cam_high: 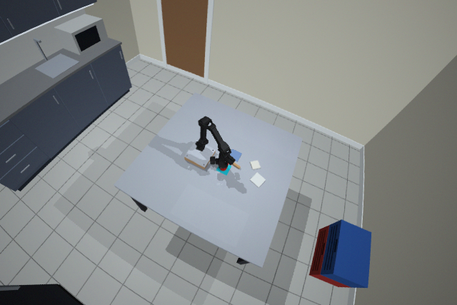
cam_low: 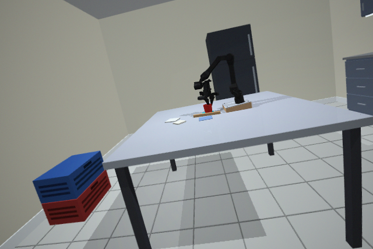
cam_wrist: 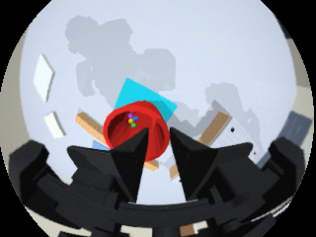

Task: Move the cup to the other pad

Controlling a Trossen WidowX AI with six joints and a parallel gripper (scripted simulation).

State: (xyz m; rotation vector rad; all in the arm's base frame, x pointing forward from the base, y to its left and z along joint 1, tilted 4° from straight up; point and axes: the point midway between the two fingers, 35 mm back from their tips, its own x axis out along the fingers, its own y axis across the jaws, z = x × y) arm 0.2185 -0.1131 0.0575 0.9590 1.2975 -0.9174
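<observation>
Right now the red cup is 30 mm ahead of my gripper tip, 20 mm below it and 10 mm to the left of it. The rest, counted from my gripper tip: wooden bar (90 mm to the left, 60 mm below, 60 mm ahead); cyan pad (60 mm below, 30 mm ahead, 10 mm to the left).
</observation>
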